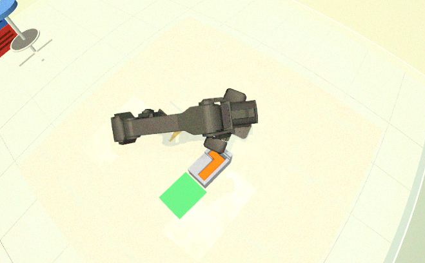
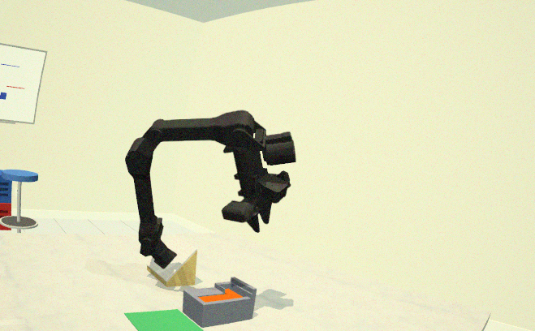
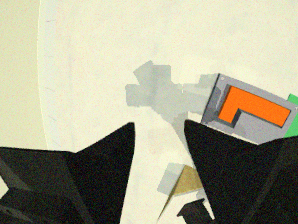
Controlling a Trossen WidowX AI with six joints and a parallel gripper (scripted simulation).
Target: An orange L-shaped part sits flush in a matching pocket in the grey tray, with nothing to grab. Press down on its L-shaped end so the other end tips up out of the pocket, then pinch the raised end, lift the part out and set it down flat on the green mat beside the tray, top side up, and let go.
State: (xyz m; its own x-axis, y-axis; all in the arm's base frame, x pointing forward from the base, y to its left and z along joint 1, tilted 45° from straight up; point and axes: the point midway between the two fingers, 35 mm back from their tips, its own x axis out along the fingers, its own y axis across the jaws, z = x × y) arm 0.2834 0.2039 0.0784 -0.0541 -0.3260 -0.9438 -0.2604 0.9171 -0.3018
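Now: gripper tip 180 mm above the orange L-shaped part and 100 mm to the left of it. From my gripper tip the other things lie so: green mat: 260 mm to the right, 250 mm below.
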